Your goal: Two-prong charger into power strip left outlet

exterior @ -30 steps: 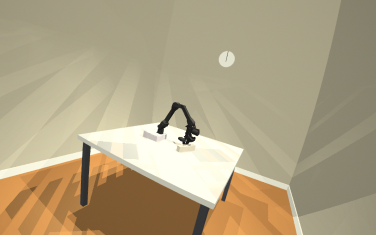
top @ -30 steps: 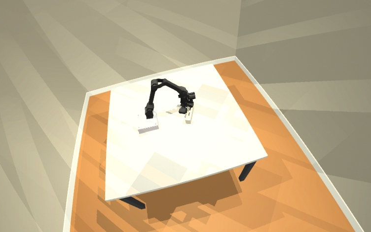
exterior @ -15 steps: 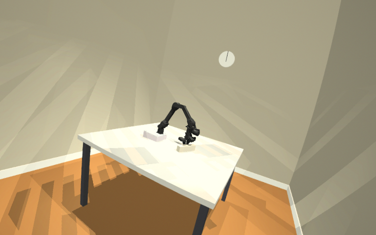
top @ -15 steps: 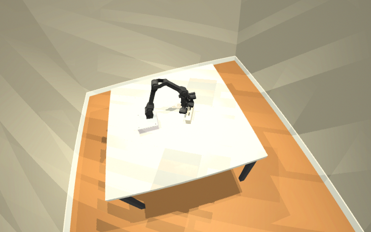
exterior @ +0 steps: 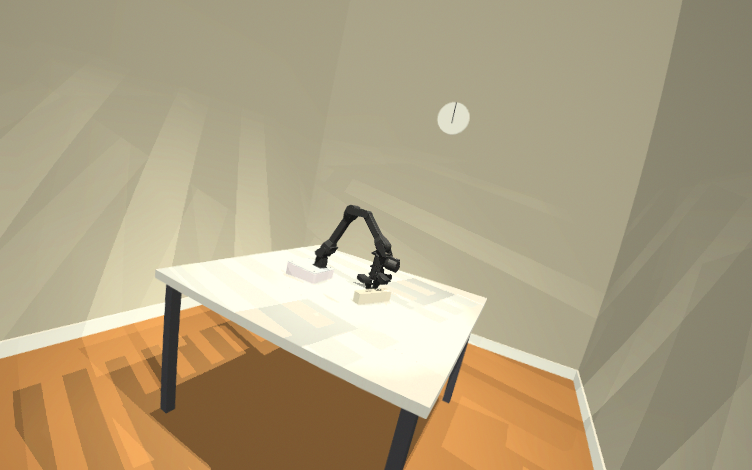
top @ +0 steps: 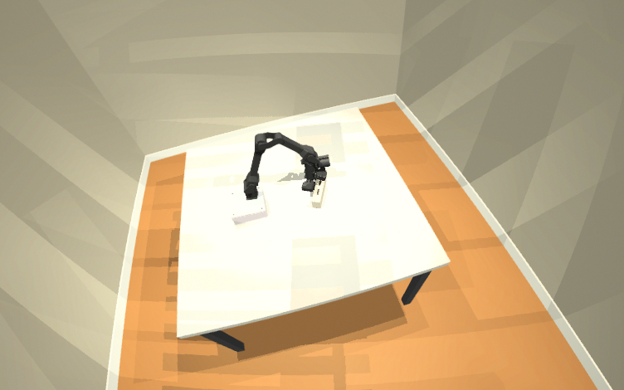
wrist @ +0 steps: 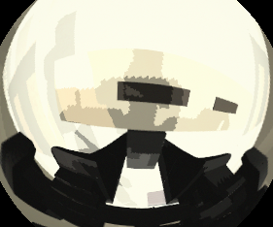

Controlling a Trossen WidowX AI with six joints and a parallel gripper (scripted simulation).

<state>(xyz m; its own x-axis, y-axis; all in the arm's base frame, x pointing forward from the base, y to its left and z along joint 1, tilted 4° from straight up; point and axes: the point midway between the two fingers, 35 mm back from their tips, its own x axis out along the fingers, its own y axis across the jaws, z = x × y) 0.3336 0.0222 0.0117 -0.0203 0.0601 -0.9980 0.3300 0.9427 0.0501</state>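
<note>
Right now my gripper tip is 2 cm short of the dark two-prong charger, 1 cm to the left of it and 1 cm below it.
</note>
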